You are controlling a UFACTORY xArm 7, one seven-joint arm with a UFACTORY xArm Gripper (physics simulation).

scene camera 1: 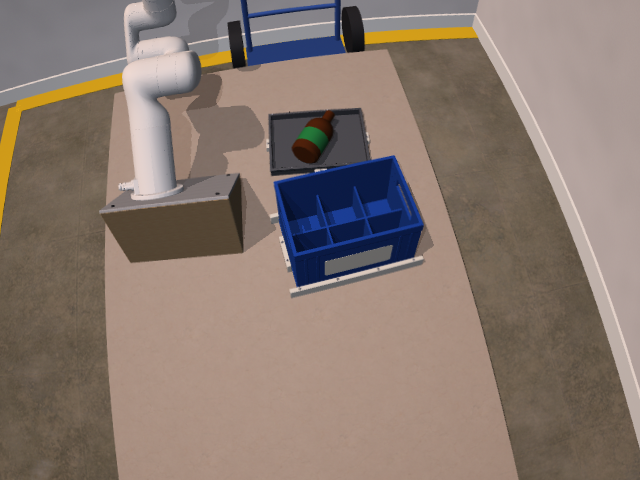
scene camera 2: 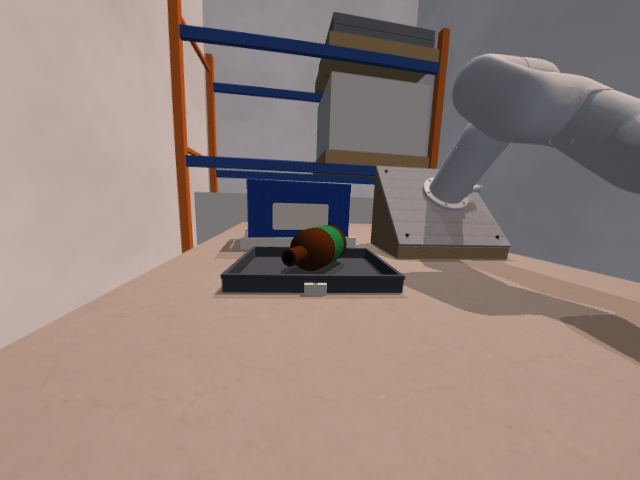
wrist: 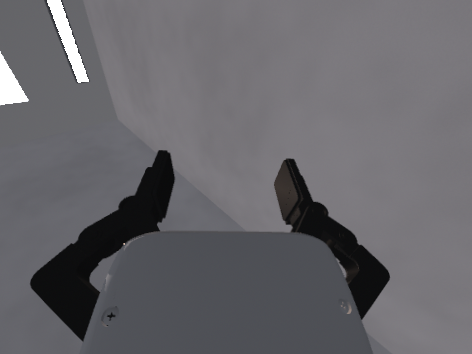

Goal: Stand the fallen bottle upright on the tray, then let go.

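Pixels of known places: gripper, fingertip midpoint: (wrist: 227, 168); arm's base, link origin: (scene camera 1: 157, 193) (scene camera 2: 444, 194).
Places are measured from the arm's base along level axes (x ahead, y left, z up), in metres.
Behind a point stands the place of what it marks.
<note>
A brown bottle with a green band (scene camera 1: 313, 136) @(x 0.385, y 0.143, z -0.081 m) (scene camera 2: 316, 248) @(x 0.403, y 0.221, z -0.107 m) lies on its side in the dark grey tray (scene camera 1: 361, 155) @(x 0.503, y 0.113, z -0.153 m) (scene camera 2: 361, 285) @(x 0.349, y 0.282, z -0.147 m). In scene camera 1 its neck points to the back right and rests by the tray's back wall; in scene camera 2 its open mouth faces the camera, to the left. My gripper (wrist: 227, 168) @(x 0.066, y 0.616, z 0.628 m) is open and empty in the wrist view, facing walls and ceiling lights. The bottle and tray do not show in the wrist view. The gripper does not show in either scene view, so its exact distance from the bottle cannot be told.
A blue crate with compartments (scene camera 1: 356, 248) @(x 0.406, y -0.216, z -0.016 m) (scene camera 2: 258, 206) @(x 0.511, y -0.025, z -0.049 m) stands directly beside the tray, with pale rails around its foot. The arm's wedge-shaped base (scene camera 1: 180, 232) @(x 0.042, y -0.090, z -0.036 m) (scene camera 2: 387, 227) @(x 0.181, y 0.027, z -0.094 m) stands to one side. A blue cart (scene camera 1: 294, 50) is behind the table, and a storage rack (scene camera 2: 178, 129) stands beyond the crate.
</note>
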